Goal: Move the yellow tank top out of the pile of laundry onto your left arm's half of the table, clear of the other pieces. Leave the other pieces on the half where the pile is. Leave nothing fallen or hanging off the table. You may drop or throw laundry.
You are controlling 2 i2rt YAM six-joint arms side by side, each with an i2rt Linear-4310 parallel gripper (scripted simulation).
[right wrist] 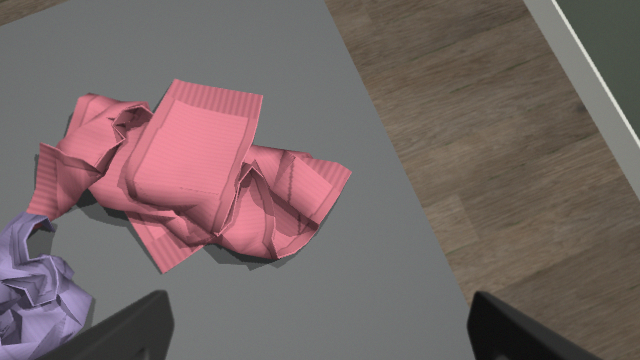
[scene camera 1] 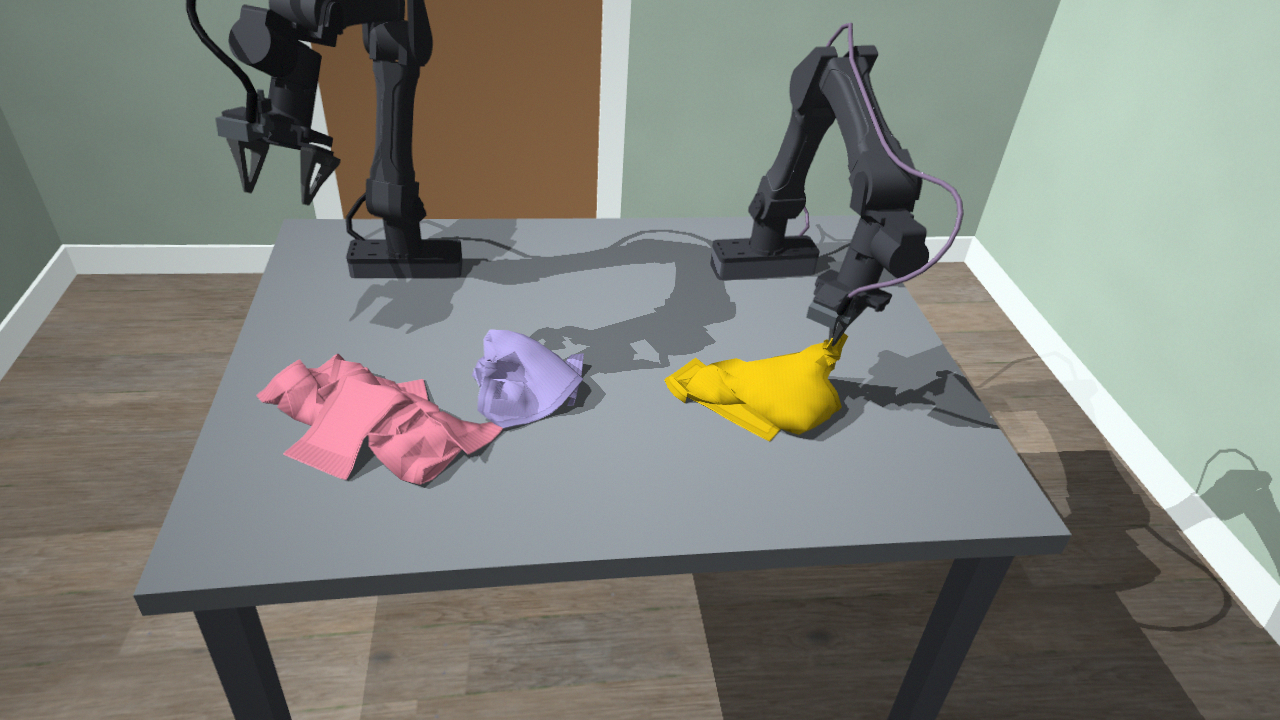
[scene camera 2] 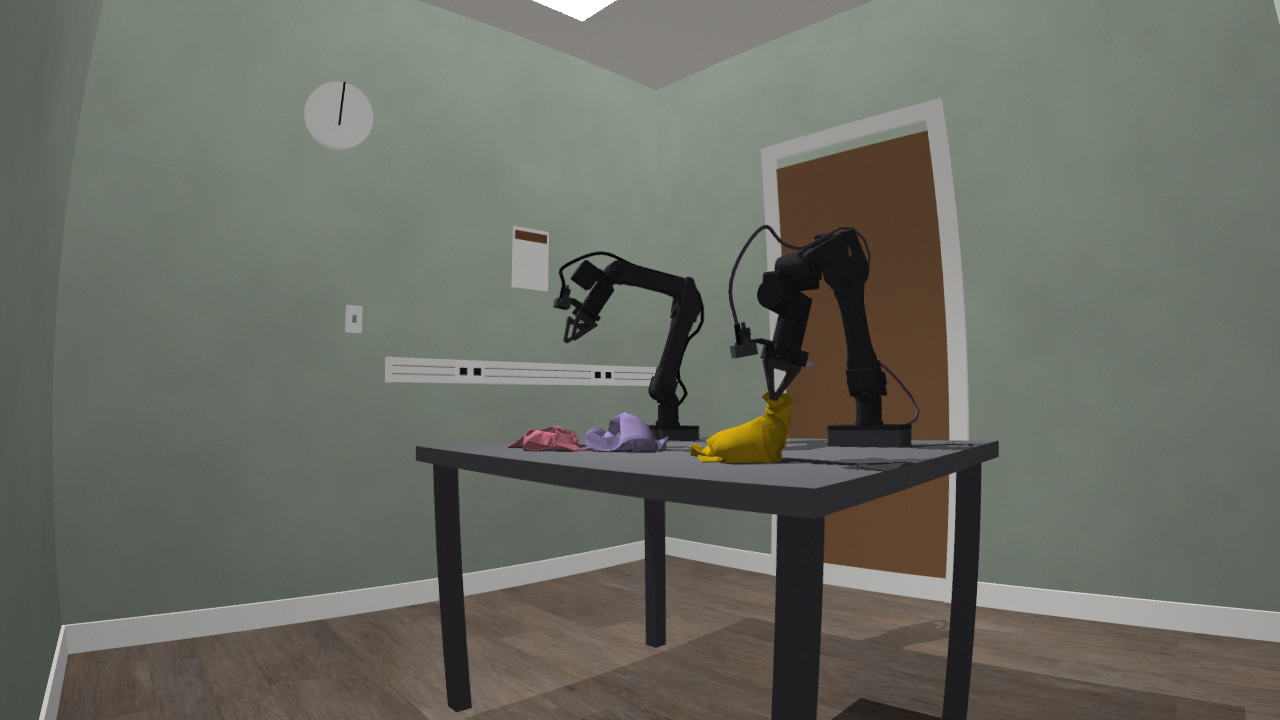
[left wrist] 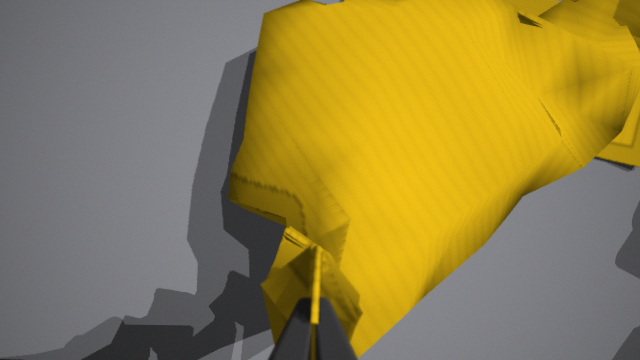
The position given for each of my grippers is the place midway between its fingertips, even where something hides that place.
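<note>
Pink garment (scene camera 1: 344,402), (scene camera 2: 555,437), (right wrist: 188,175). Lavender garment (scene camera 1: 521,381), (scene camera 2: 626,431). My left gripper (scene camera 2: 772,400), (left wrist: 313,314). My right gripper (scene camera 1: 276,198).
</note>
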